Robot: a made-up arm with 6 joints. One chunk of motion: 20 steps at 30 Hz.
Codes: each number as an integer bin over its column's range. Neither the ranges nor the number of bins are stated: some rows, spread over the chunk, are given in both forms.
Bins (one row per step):
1: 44 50 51 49 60 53
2: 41 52 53 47 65 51
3: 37 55 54 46 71 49
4: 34 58 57 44 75 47
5: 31 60 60 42 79 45
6: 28 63 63 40 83 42
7: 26 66 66 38 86 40
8: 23 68 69 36 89 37
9: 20 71 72 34 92 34
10: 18 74 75 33 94 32
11: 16 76 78 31 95 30
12: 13 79 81 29 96 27
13: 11 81 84 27 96 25
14: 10 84 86 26 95 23
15: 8 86 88 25 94 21
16: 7 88 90 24 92 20
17: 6 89 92 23 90 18
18: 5 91 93 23 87 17
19: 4 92 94 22 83 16
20: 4 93 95 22 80 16
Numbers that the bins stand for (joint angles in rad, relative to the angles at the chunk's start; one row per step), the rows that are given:
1: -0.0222 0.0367 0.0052 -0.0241 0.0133 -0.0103
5: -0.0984 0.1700 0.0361 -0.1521 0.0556 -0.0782
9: -0.1628 0.3167 0.0773 -0.2984 0.0844 -0.1715
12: -0.2038 0.4233 0.1082 -0.3898 0.0933 -0.2309
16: -0.2390 0.5433 0.1391 -0.4812 0.0844 -0.2903
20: -0.2566 0.6100 0.1563 -0.5178 0.0578 -0.3242
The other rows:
2: -0.0398 0.0633 0.0120 -0.0607 0.0244 -0.0273
3: -0.0632 0.1033 0.0155 -0.0790 0.0378 -0.0442
4: -0.0808 0.1433 0.0258 -0.1156 0.0467 -0.0612
6: -0.1160 0.2100 0.0464 -0.1887 0.0644 -0.1036
7: -0.1277 0.2500 0.0567 -0.2253 0.0711 -0.1206
8: -0.1453 0.2767 0.0670 -0.2618 0.0778 -0.1461
10: -0.1745 0.3567 0.0876 -0.3167 0.0889 -0.1885
11: -0.1863 0.3833 0.0979 -0.3532 0.0911 -0.2055
13: -0.2156 0.4500 0.1185 -0.4264 0.0933 -0.2479
14: -0.2214 0.4900 0.1254 -0.4446 0.0911 -0.2648
15: -0.2331 0.5167 0.1322 -0.4629 0.0889 -0.2818
17: -0.2448 0.5567 0.1460 -0.4995 0.0800 -0.3073
18: -0.2507 0.5833 0.1494 -0.4995 0.0733 -0.3158
19: -0.2566 0.5967 0.1528 -0.5178 0.0644 -0.3242

